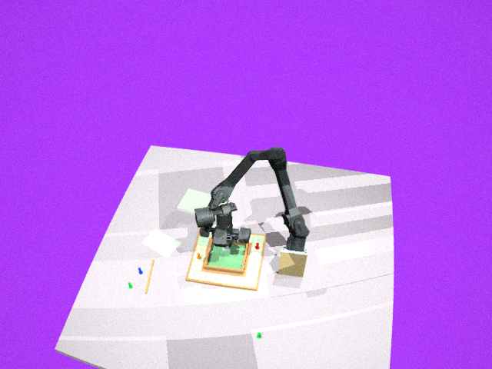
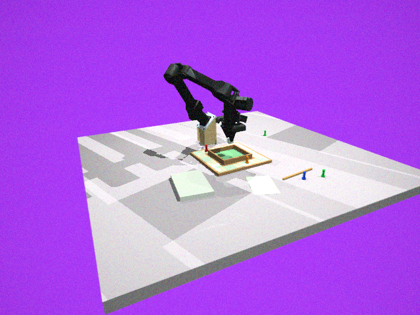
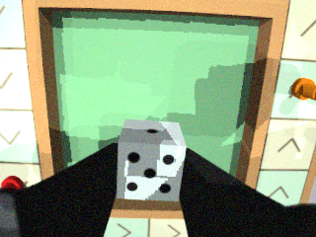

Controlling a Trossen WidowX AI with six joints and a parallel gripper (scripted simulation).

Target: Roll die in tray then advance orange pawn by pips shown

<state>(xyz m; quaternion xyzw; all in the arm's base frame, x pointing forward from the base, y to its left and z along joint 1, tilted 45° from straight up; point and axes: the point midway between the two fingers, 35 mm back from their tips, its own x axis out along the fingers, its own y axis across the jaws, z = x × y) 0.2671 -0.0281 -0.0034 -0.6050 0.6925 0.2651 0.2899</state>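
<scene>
Right now my gripper tip is 11 cm short of the orange pawn, 6 cm above it and 2 cm to the right of it. Also, from my gripper tip: white die right at my gripper tip; wooden stick 30 cm ahead, 14 cm to the left, 8 cm below; red pawn 12 cm behind, 7 cm to the right, 6 cm below.
</scene>
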